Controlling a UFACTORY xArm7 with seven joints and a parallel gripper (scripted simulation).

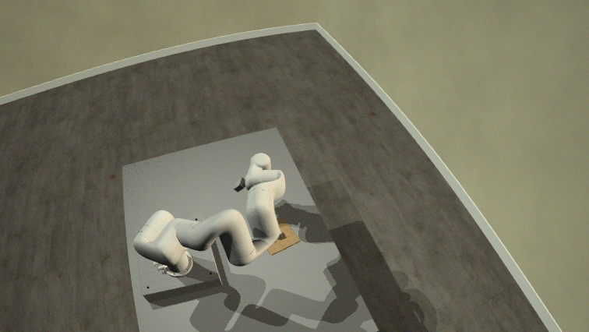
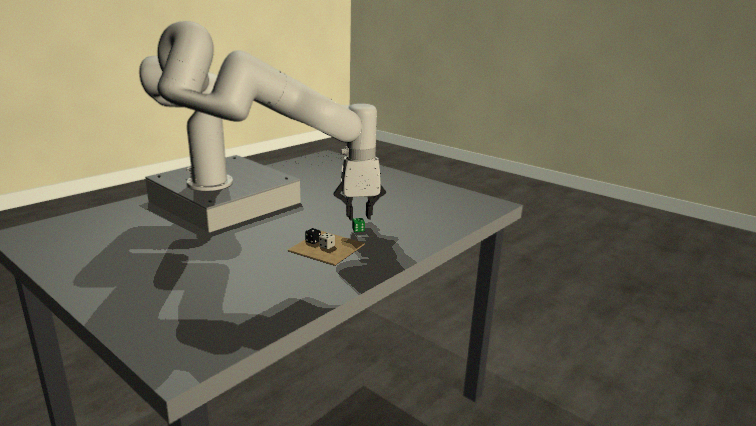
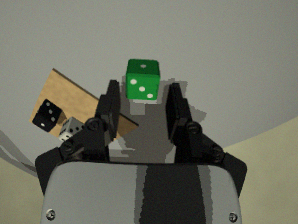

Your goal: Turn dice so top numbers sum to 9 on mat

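The green die lies 4 cm below my hand. Round my hand: black die: 14 cm to the right, 4 cm below, 4 cm behind; white die: 14 cm to the right, 4 cm below; tan mat: 14 cm to the right, 5 cm below.
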